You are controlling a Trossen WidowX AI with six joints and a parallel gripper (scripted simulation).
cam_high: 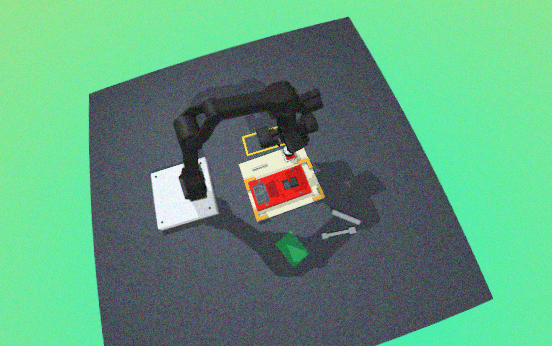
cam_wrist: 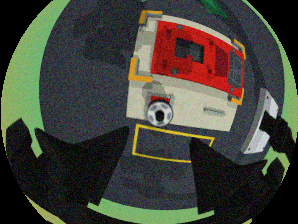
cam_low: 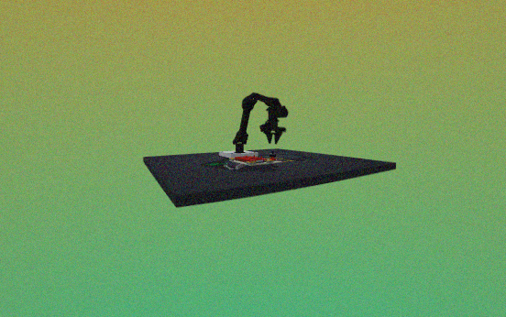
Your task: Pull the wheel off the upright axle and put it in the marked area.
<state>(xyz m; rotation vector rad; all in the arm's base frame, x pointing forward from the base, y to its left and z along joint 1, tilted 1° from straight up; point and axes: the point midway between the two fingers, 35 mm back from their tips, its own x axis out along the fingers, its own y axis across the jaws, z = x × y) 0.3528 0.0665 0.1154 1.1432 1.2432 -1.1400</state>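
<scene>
Now: gripper tip 70 mm above the wheel. The rest, counted from my gripper tip: green square: 330 mm to the right, 110 mm below, 70 mm behind.
</scene>
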